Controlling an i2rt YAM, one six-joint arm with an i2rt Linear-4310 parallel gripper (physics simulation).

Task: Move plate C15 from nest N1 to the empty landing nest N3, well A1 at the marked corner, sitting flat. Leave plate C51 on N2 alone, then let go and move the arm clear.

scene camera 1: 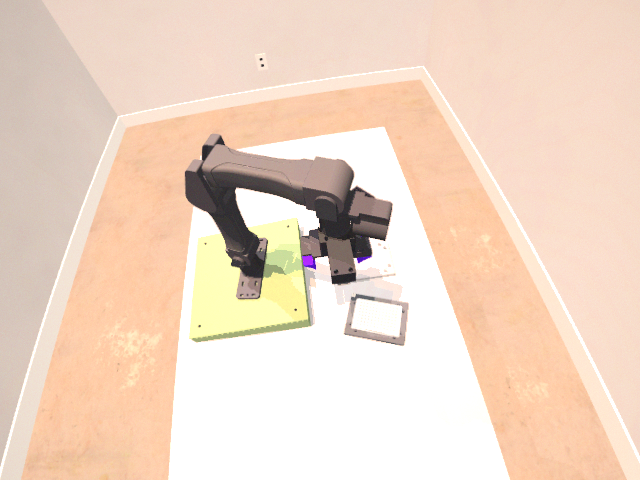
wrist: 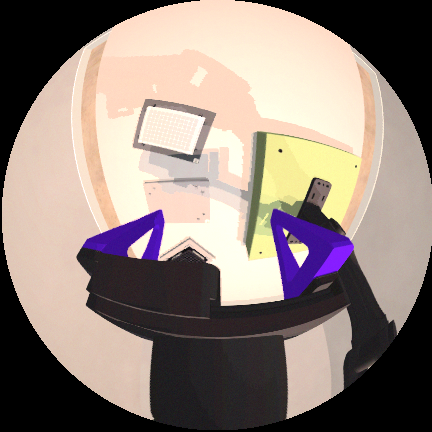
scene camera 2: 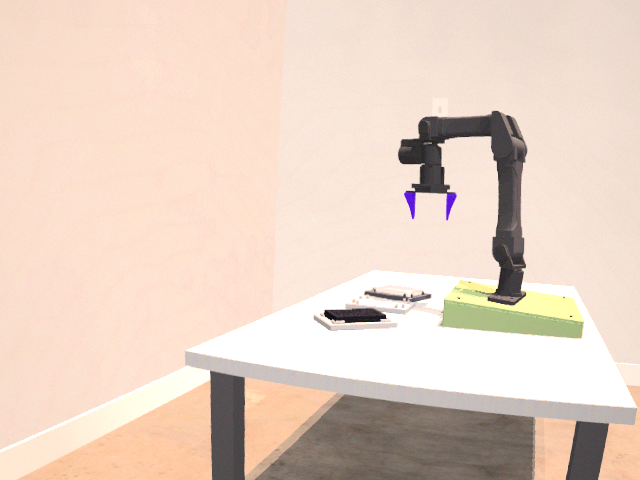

Scene:
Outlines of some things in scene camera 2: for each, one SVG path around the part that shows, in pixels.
My gripper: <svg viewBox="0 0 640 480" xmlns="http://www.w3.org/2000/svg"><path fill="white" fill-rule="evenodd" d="M442 165L432 165L432 168L428 168L429 165L421 165L421 184L411 183L411 188L415 188L415 191L406 191L404 193L412 219L415 216L416 193L447 194L446 221L448 221L457 195L456 192L447 192L447 190L450 190L450 185L441 184Z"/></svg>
A black gridded plate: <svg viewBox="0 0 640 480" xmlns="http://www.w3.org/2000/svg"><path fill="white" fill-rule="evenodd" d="M387 319L386 314L374 308L324 309L323 313L330 320L335 322L344 321L345 323L380 322L381 319Z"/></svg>

